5 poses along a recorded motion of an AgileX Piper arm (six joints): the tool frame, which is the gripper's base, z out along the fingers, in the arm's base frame.
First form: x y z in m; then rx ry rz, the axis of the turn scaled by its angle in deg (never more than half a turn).
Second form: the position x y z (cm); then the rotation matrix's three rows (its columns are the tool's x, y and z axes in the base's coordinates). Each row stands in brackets. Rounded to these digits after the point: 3 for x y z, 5 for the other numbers.
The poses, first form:
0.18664, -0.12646, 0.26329, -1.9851, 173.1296, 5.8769
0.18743, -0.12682, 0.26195, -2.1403, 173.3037, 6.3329
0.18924, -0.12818, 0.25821, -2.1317, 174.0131, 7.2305
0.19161, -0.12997, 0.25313, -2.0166, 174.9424, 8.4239
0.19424, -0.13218, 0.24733, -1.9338, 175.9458, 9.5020
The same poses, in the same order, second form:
[18.664, -12.646, 26.329], [[-0.99279, -0.02682, 0.11685], [-0.01883, 0.99744, 0.06892], [-0.11840, 0.06622, -0.99076]]
[18.743, -12.682, 26.195], [[-0.99313, -0.02876, 0.11339], [-0.02041, 0.99704, 0.07415], [-0.11519, 0.07132, -0.99078]]
[18.924, -12.818, 25.821], [[-0.99454, -0.02860, 0.10036], [-0.02018, 0.99626, 0.08398], [-0.10239, 0.08149, -0.99140]]
[19.161, -12.997, 25.313], [[-0.99616, -0.02702, 0.08322], [-0.01890, 0.99512, 0.09687], [-0.08543, 0.09493, -0.99181]]
[19.424, -13.218, 24.733], [[-0.99758, -0.02545, 0.06477], [-0.01833, 0.99395, 0.10829], [-0.06713, 0.10684, -0.99201]]

